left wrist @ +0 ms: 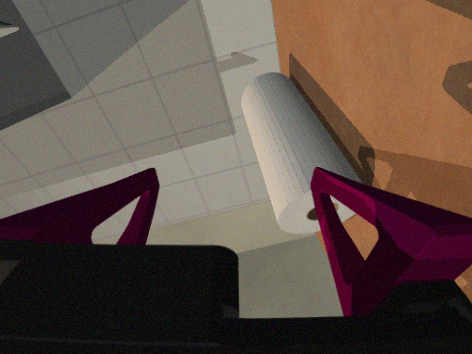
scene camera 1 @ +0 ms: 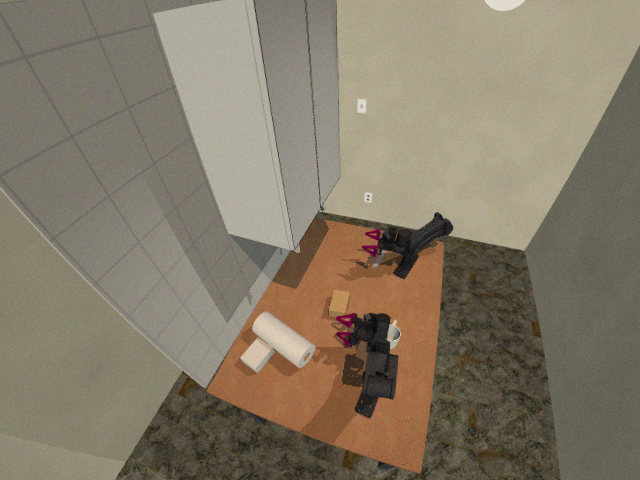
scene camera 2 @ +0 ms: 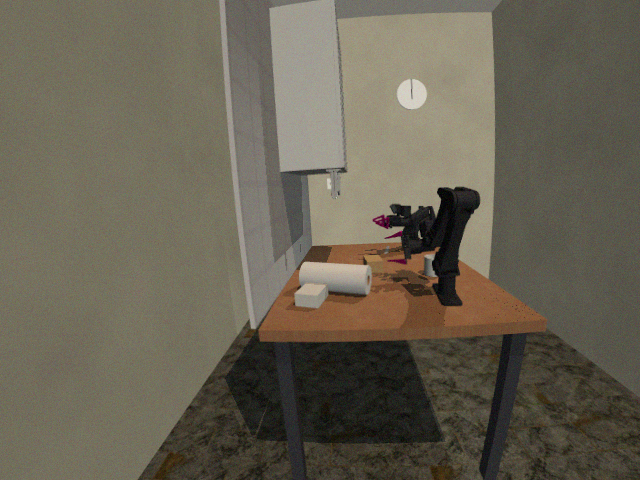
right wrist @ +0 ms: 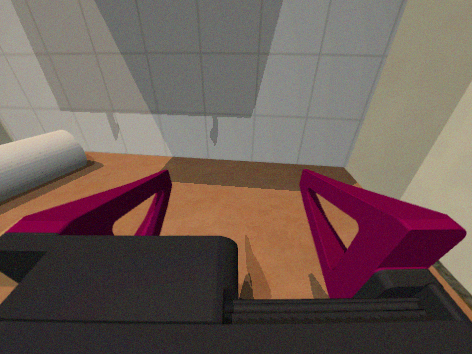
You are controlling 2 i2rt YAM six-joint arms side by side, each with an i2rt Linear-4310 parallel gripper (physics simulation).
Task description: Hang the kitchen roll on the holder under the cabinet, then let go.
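Frame: origin at the left arm's base, x right, y ahead, z up, level; centimetres.
Seen in the pictures: left gripper, fingertip midpoint: (left wrist: 235, 176) (scene camera 1: 336, 325) (scene camera 2: 385, 249); right gripper, fingertip midpoint: (scene camera 1: 363, 240) (scene camera 2: 374, 221) (right wrist: 235, 176); left arm's base, origin of the base link: (scene camera 2: 446, 294); right arm's base, origin of the base link: (scene camera 1: 406, 264).
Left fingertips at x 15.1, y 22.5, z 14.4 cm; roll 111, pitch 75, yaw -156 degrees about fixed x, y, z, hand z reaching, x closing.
Observation:
Pixels of each thing's top centre, then the offset from my left fingertips to it. "*": a spot on its surface instead.
- white kitchen roll, middle of its top: (left wrist: 255, 150) (scene camera 2: 334, 263) (scene camera 1: 280, 332) dx -11.8, dy +20.7, dz -2.9 cm
- holder, middle of its top: (scene camera 2: 335, 168) dx +27.3, dy +24.3, dz +37.3 cm
- cabinet, surface spot: (scene camera 1: 222, 124) * dx +1.5, dy +32.5, dz +80.1 cm
- white block, middle of its top: (scene camera 2: 311, 288) (scene camera 1: 256, 352) dx -22.5, dy +28.2, dz -9.4 cm
- tan block, middle of its top: (scene camera 1: 339, 300) (scene camera 2: 372, 258) dx +16.8, dy +6.0, dz -8.4 cm
- white mug, surface spot: (scene camera 2: 429, 265) * dx +6.0, dy -19.8, dz -9.2 cm
- small pale object, middle of its top: (scene camera 1: 381, 255) dx +58.2, dy -2.4, dz -14.2 cm
The white kitchen roll (scene camera 1: 283, 339) (scene camera 2: 334, 278) (left wrist: 300, 150) (right wrist: 35, 160) lies on its side on the table, its hollow core end showing. The holder (scene camera 2: 334, 183) hangs under the cabinet (scene camera 1: 222, 124) (scene camera 2: 307, 87), small and seen nearly end-on in scene camera 2. My left gripper (scene camera 1: 338, 327) (scene camera 2: 386, 249) (left wrist: 235, 176) is open and empty above the table, apart from the roll. My right gripper (scene camera 1: 364, 242) (scene camera 2: 373, 221) (right wrist: 235, 176) is open and empty above the table's far part, well away from the roll.
A white block (scene camera 1: 257, 354) (scene camera 2: 311, 295) sits close beside the roll. A tan block (scene camera 1: 339, 302) (scene camera 2: 373, 262) lies near the left gripper. A white mug (scene camera 1: 393, 335) (scene camera 2: 429, 265) stands by the left arm. A small pale object (scene camera 1: 379, 258) lies near the right gripper. The tiled wall borders the table.

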